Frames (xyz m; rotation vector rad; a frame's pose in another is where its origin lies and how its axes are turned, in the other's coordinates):
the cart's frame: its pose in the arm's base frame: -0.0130 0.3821 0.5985 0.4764 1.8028 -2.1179
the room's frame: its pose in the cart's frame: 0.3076 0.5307 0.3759 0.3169 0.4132 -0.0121
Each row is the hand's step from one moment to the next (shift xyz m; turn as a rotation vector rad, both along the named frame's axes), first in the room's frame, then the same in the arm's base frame.
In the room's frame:
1: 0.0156 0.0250 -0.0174 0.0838 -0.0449 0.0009
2: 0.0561 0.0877 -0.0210 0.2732 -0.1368 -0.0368
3: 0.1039 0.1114 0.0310 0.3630 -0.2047 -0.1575
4: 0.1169 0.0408 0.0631 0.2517 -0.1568 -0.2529
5: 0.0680 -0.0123 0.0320 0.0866 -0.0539 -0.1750
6: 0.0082 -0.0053 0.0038 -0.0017 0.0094 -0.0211
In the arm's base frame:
1: 0.0056 0.0088 -0.0326 -0.0810 0.0494 -0.0059
2: -0.0025 -0.0016 -0.1062 -0.2399 0.1894 -0.0359
3: -0.0589 -0.0375 -0.1389 -0.2693 0.3509 -0.0528
4: -0.1102 -0.0278 -0.0800 -0.1161 0.3678 -0.0562
5: -0.0740 0.0037 -0.0178 0.0065 0.1987 -0.0389
6: -0.0102 0.0022 0.0010 0.0157 0.0125 -0.0116

